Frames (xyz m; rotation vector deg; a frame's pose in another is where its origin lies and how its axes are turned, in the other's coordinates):
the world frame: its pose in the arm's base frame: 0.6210 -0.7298 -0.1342 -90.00 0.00 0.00
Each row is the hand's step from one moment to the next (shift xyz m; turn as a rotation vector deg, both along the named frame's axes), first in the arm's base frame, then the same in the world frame.
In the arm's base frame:
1: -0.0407 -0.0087 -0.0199 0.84 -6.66 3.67
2: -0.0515 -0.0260 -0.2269 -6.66 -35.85 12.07
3: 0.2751 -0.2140 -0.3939 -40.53 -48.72 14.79
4: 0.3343 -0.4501 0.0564 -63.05 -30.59 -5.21
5: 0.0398 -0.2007 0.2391 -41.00 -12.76 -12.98
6: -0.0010 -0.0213 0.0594 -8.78 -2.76 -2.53
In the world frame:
1: -0.0407 0.0199 -0.0087 0.84 -3.67 -6.66
2: -0.0515 0.2269 -0.0260 -6.66 -12.07 -35.85
3: 0.2751 0.3939 -0.2140 -40.53 -14.79 -48.72
4: 0.3343 -0.0564 -0.4501 -63.05 5.21 -30.59
5: 0.0398 -0.2391 -0.2007 -41.00 12.98 -12.76
6: -0.0010 -0.0594 -0.0213 -8.78 2.53 -2.76

